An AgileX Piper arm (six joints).
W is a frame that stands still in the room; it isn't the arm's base.
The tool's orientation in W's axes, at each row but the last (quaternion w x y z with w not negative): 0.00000, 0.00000, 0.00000, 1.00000; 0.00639, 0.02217, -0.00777, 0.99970; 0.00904, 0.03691, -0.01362, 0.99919; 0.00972, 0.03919, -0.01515, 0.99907; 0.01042, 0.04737, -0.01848, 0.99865; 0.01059, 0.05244, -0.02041, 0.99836; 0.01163, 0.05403, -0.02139, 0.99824
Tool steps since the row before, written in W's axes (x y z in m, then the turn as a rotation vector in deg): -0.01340, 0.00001, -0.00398, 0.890, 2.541, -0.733; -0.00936, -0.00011, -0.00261, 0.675, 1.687, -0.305; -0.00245, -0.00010, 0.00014, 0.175, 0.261, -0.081; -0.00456, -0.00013, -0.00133, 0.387, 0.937, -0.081; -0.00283, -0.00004, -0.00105, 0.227, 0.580, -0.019; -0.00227, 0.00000, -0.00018, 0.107, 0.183, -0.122; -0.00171, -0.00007, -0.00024, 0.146, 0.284, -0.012
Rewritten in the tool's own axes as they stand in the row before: 0.01340, -0.00001, -0.00398, -0.890, -2.541, -0.733; 0.00923, 0.00027, -0.00302, -0.667, -1.691, -0.301; 0.00245, 0.00014, -0.00004, -0.176, -0.262, -0.075; 0.00444, 0.00026, -0.00168, -0.375, -0.942, -0.080; 0.00272, 0.00014, -0.00131, -0.217, -0.584, -0.019; 0.00224, 0.00006, -0.00042, -0.116, -0.180, -0.118; 0.00167, 0.00012, -0.00042, -0.140, -0.287, -0.009
